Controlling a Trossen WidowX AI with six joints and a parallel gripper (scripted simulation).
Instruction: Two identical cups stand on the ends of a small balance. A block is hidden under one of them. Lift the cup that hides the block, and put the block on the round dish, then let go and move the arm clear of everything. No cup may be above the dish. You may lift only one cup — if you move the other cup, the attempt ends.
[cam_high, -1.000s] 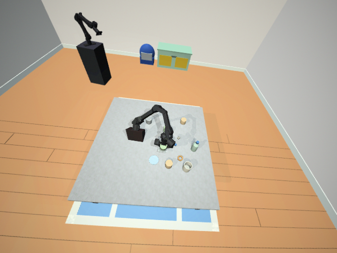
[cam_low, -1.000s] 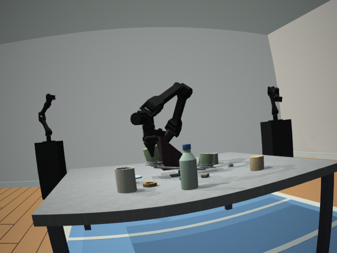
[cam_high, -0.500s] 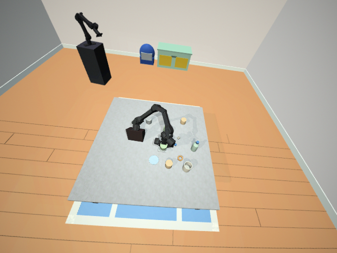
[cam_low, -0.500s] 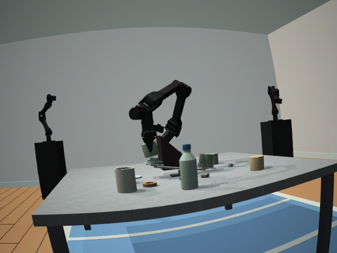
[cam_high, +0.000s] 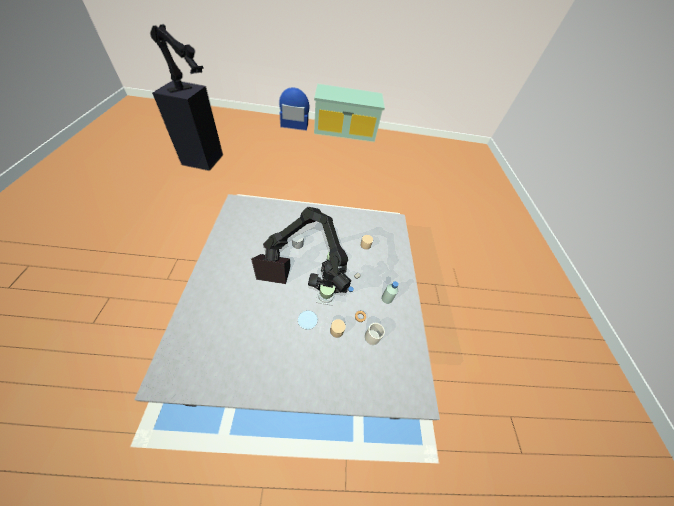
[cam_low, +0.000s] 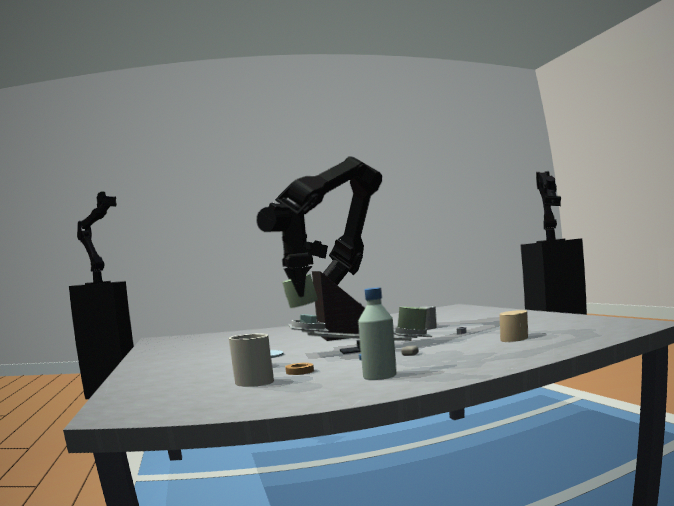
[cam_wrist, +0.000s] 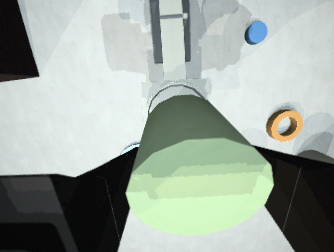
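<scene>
My gripper tip is 10 mm to the right of the block and 60 mm above it. Round my gripper tip: blue piece (130 mm ahead, 130 mm to the left, 140 mm below); then pale blue round dish (70 mm behind, 110 mm to the right, 150 mm below); then small balance (140 mm to the left, 130 mm below).
</scene>
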